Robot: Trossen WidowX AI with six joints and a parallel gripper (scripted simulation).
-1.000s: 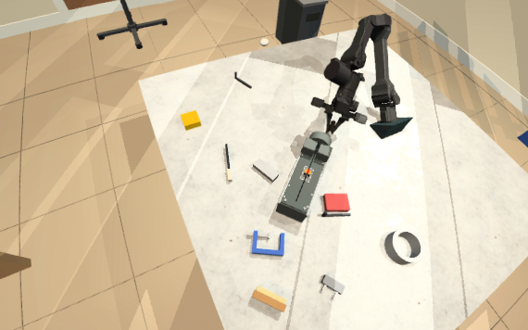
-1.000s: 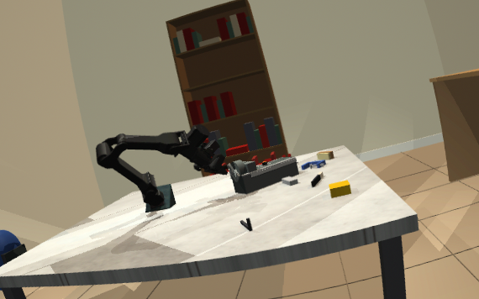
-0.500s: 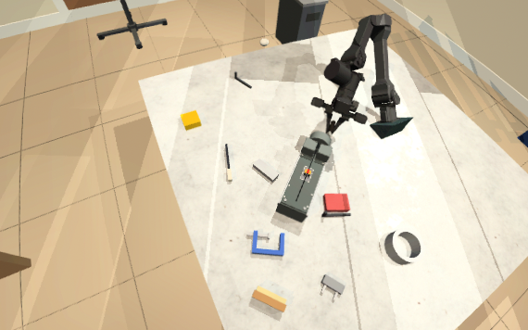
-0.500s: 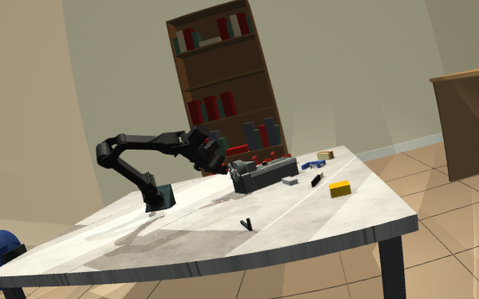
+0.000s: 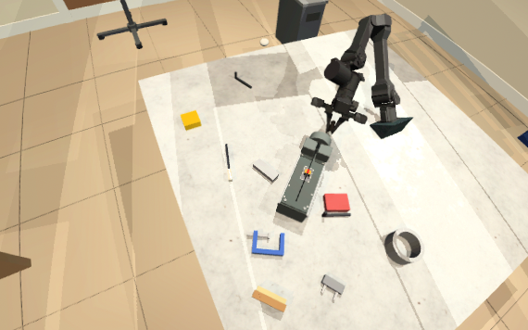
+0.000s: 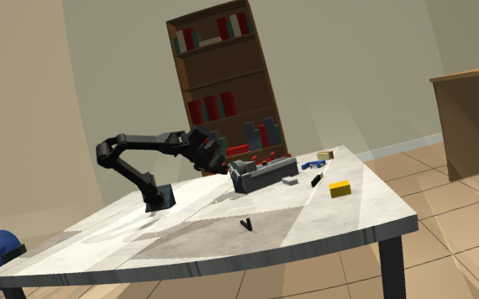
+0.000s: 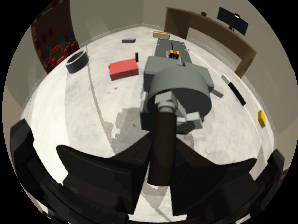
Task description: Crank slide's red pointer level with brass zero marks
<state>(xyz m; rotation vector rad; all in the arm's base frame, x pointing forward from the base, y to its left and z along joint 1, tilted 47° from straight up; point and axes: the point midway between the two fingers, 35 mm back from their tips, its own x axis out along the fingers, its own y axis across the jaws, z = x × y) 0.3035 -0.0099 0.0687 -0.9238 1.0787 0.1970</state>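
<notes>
Now: the crank handle 30 mm above my gripper tip, 10 mm to the right of it and 10 mm behind it. Round my gripper tip: grey block (230 mm ahead, 80 mm below, 20 mm to the right); then red pointer (150 mm ahead, 80 mm to the left, 10 mm below); then red block (190 mm to the left, 100 mm ahead, 80 mm below).
</notes>
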